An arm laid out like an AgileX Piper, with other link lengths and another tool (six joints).
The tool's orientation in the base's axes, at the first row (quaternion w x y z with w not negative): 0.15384, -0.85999, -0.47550, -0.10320
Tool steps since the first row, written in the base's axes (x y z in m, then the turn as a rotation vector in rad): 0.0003, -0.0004, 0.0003, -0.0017, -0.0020, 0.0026; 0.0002, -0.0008, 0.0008, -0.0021, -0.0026, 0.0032; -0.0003, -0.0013, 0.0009, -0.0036, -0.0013, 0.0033; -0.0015, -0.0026, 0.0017, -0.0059, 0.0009, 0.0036; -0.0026, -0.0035, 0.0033, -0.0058, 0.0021, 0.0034; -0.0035, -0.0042, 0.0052, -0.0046, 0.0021, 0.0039; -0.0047, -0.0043, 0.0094, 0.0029, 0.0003, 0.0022; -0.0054, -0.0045, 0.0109, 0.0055, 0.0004, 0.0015; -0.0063, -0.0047, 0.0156, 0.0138, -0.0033, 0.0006; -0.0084, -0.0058, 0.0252, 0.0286, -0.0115, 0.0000; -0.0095, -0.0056, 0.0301, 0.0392, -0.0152, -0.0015
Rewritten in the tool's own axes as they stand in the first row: -0.0001, 0.0004, -0.0004, -0.0016, -0.0009, -0.0032; -0.0003, 0.0004, -0.0010, -0.0021, -0.0010, -0.0040; -0.0009, 0.0002, -0.0013, -0.0018, -0.0030, -0.0037; -0.0023, -0.0003, -0.0026, -0.0012, -0.0061, -0.0032; -0.0031, -0.0010, -0.0044, -0.0003, -0.0065, -0.0026; -0.0035, -0.0017, -0.0065, 0.0005, -0.0056, -0.0030; -0.0028, -0.0034, -0.0105, 0.0025, 0.0019, -0.0018; -0.0029, -0.0042, -0.0120, 0.0037, 0.0042, -0.0011; -0.0020, -0.0056, -0.0164, 0.0049, 0.0133, -0.0013; -0.0008, -0.0084, -0.0258, 0.0060, 0.0301, -0.0033; 0.0003, -0.0103, -0.0304, 0.0082, 0.0412, -0.0029
